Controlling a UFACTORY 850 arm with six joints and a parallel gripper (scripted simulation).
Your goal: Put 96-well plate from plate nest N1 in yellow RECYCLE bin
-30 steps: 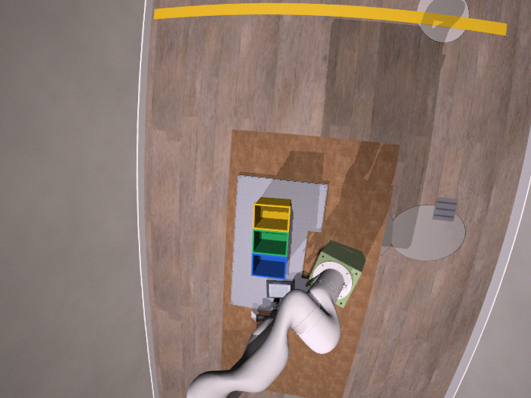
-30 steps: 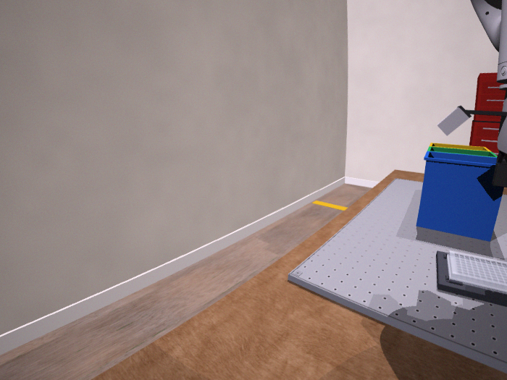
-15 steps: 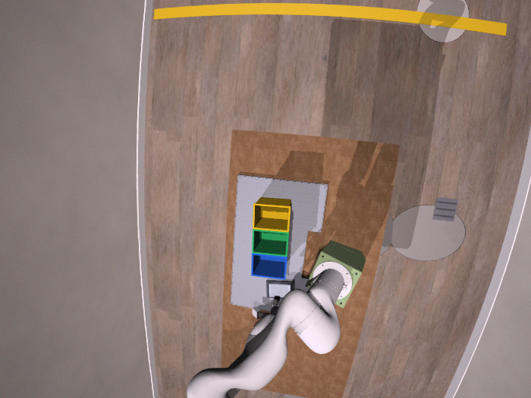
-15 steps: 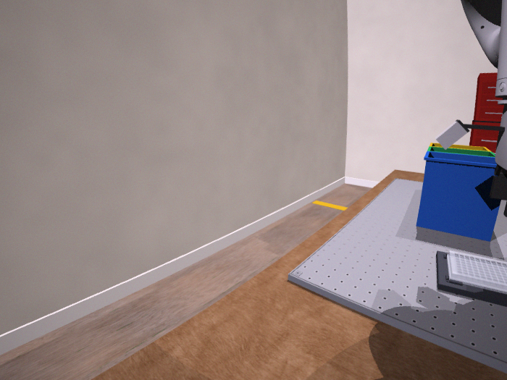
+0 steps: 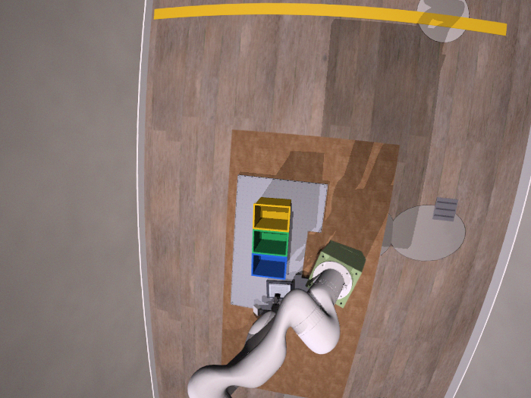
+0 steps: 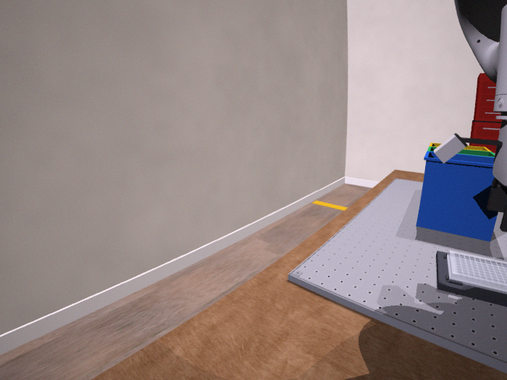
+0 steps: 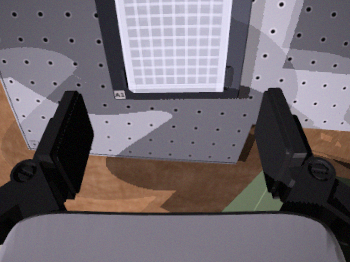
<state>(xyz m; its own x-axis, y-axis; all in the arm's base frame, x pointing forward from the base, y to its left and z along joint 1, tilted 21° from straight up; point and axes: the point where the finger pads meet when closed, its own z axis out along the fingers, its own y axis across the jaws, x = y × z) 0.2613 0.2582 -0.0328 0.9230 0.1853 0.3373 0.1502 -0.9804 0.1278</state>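
Right now my hand is 11 cm above the 96-well plate. From my hand the other things lie so: dark plate nest: 12 cm below; green bin: 37 cm to the right, 9 cm ahead, 4 cm below; blue bin: 24 cm to the right, 8 cm ahead, 4 cm below.
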